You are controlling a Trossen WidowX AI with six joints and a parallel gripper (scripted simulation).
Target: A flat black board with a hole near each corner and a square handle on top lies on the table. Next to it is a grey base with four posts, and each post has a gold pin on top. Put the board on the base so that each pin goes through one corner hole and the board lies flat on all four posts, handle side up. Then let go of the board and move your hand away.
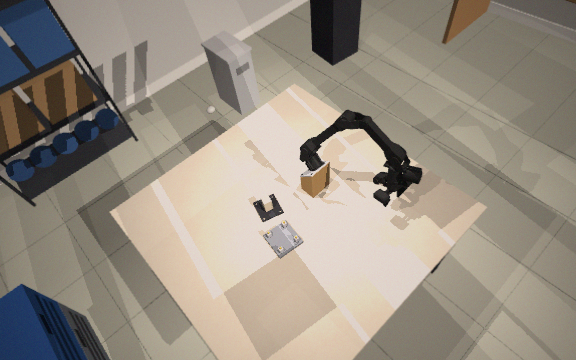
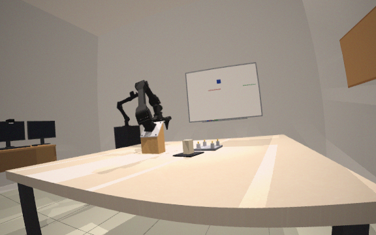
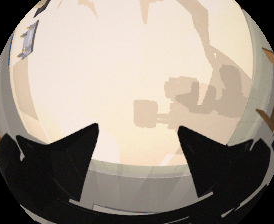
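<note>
My gripper tip is 420 mm short of the flat black board, 390 mm to the left of it and 100 mm above it. From my gripper tip the other things lie so: grey base 460 mm ahead, 210 mm to the right, 110 mm below.
</note>
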